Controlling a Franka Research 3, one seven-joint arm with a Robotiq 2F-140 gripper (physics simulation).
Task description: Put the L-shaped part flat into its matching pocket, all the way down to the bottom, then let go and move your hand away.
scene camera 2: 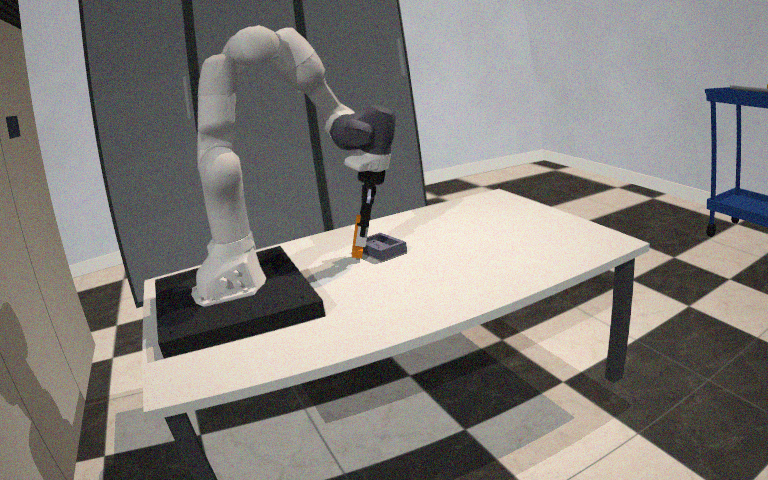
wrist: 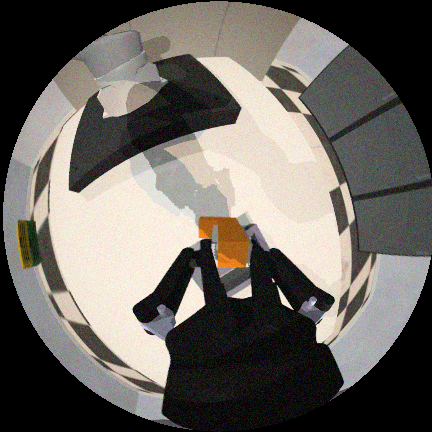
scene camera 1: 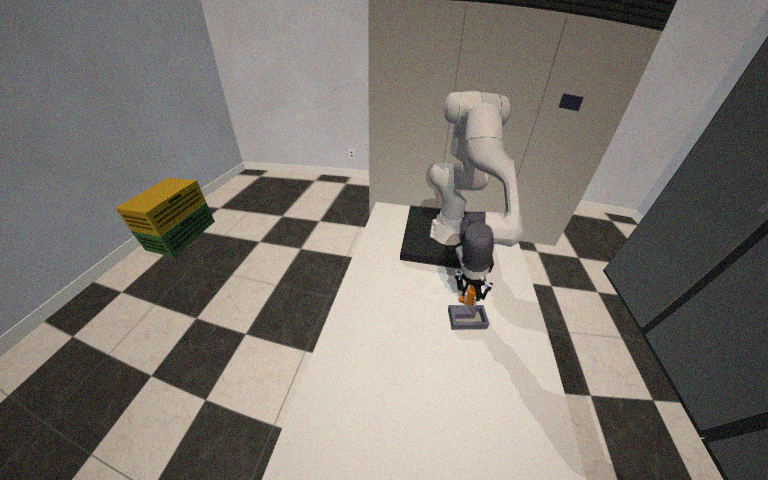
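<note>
The orange L-shaped part is held upright, on edge, not flat. My gripper points down and is shut on it. The grey-purple tray with the pocket lies on the table. In scene camera 2 the part's lower end is low beside the tray's robot-facing side; in scene camera 1 it is at the tray's back edge. I cannot tell whether they touch. The part and fingers hide much of the tray in the wrist view.
The white table carries the arm's black base plate behind the tray. A yellow and green crate stack stands on the floor at left. A blue cart stands far right in scene camera 2.
</note>
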